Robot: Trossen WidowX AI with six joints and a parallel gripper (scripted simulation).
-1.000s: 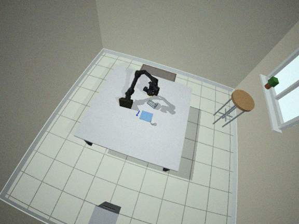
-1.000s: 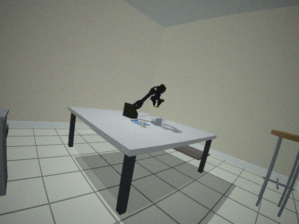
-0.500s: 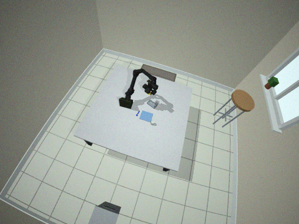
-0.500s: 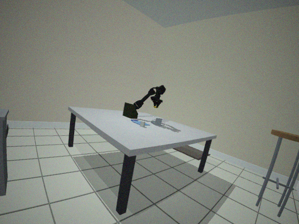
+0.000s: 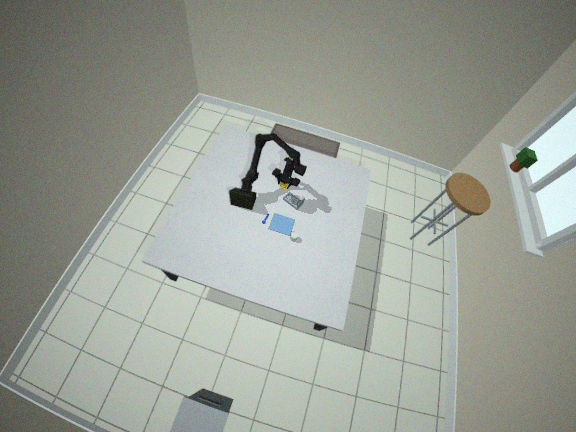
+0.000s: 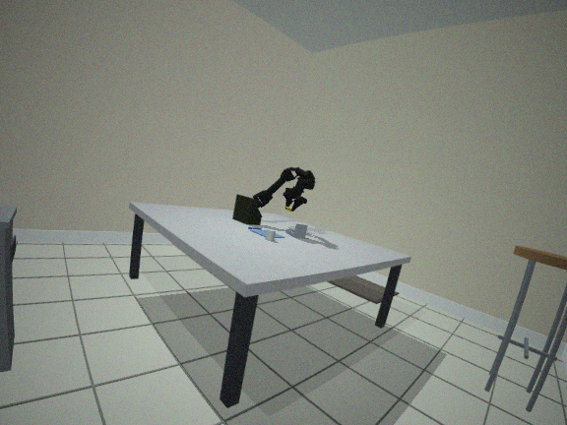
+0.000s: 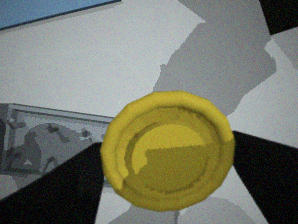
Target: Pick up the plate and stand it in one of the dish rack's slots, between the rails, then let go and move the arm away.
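My gripper tip is now 11 cm above the grey dish rack, 9 cm short of it and 1 cm to the left of it. The rest, counted from my gripper tip: blue spoon 20 cm to the right, 13 cm below, 7 cm behind; then white cup 29 cm to the right, 15 cm ahead, 11 cm below; then yellow plate 1 cm above.
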